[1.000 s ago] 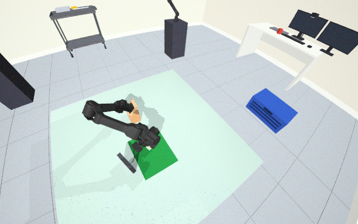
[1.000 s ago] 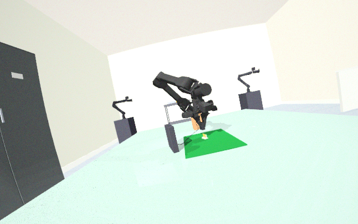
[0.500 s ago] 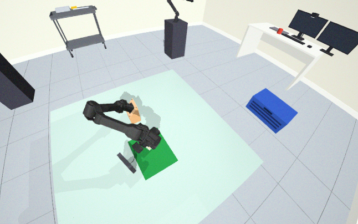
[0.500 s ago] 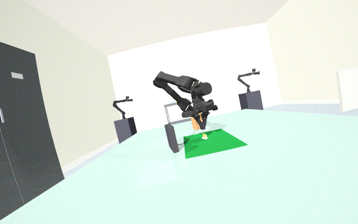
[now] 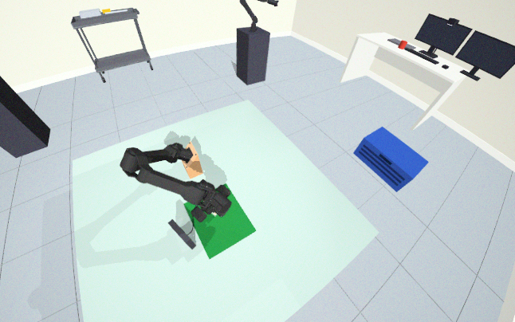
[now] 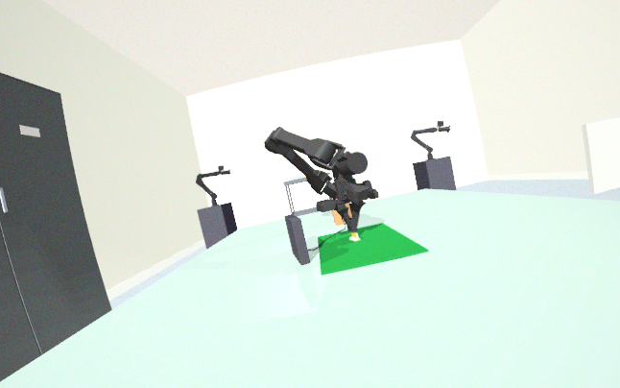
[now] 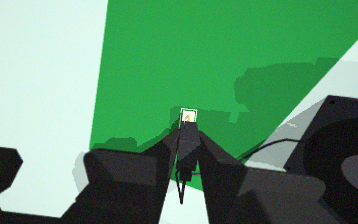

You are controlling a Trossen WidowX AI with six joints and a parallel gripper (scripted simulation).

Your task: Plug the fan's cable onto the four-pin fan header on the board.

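The dark plug is 10 mm behind my gripper tip and 10 mm above it. The rest, counted from my gripper tip: green board: 30 mm ahead, 10 mm to the left, 60 mm below; black fan: 40 mm ahead, 160 mm to the right, 20 mm above.
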